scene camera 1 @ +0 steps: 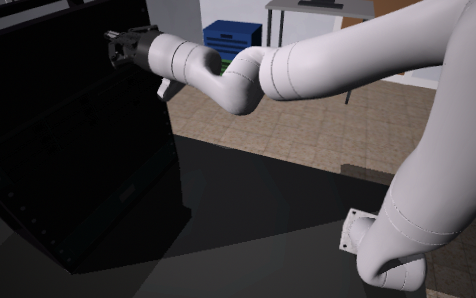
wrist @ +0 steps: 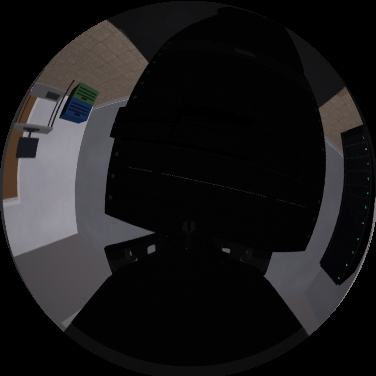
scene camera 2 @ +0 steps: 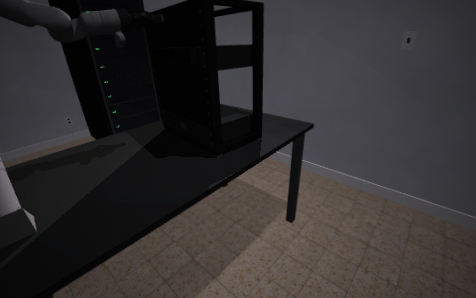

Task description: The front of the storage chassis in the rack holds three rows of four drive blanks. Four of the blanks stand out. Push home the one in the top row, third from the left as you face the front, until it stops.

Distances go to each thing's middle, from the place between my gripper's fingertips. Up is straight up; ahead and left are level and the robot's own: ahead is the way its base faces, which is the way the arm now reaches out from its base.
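Relative to the rack (scene camera 1: pixel 91 141), my hand is 3 cm to the right of it, 19 cm short of it and 25 cm above it.
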